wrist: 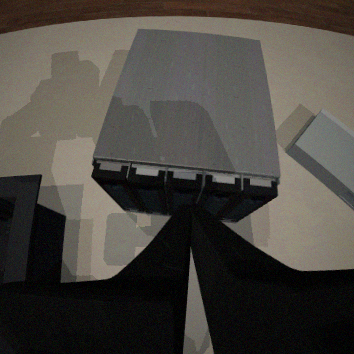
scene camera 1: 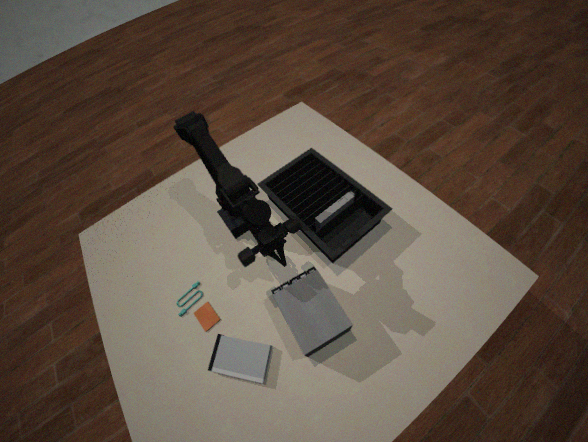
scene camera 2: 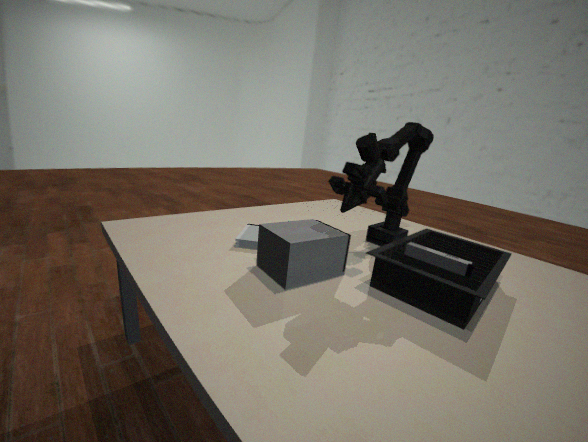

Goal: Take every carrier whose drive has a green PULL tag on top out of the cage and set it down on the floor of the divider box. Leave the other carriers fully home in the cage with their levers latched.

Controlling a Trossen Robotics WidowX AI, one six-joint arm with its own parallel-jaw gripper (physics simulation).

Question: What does my gripper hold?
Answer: Nothing.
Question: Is my gripper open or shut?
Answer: Shut.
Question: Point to a black divider box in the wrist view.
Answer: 39, 231
